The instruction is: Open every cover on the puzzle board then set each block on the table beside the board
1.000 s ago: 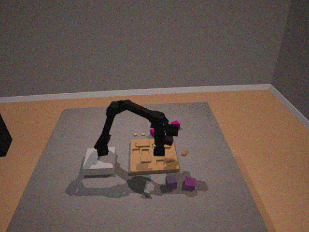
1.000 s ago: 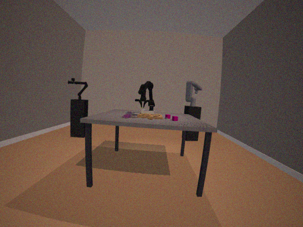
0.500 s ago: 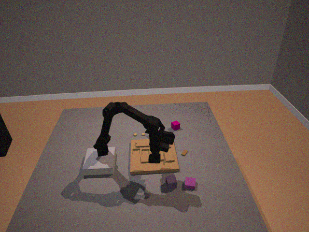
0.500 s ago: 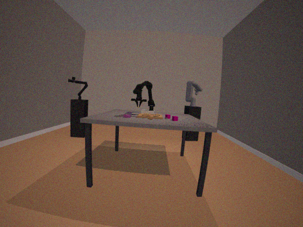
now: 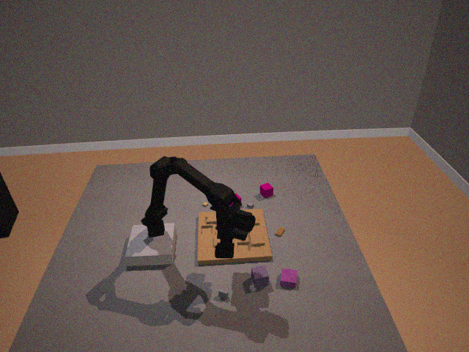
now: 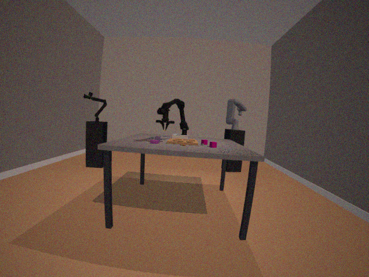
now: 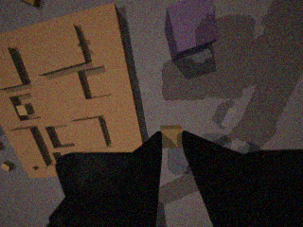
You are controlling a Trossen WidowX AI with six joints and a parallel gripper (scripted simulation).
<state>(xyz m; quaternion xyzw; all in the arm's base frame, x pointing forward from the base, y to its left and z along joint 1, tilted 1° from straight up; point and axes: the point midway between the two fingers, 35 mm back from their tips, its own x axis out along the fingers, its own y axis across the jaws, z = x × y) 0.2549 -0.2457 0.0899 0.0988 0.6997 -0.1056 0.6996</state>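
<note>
My gripper tip is now 70 mm short of the tan puzzle board, 210 mm to the right of it and 90 mm above it. The rest, counted from my gripper tip: small tan piece 270 mm ahead, 160 mm to the left, 110 mm below; small grey piece 40 mm behind, 100 mm to the right, 100 mm below; purple block 110 mm ahead, 70 mm to the right, 90 mm below.
</note>
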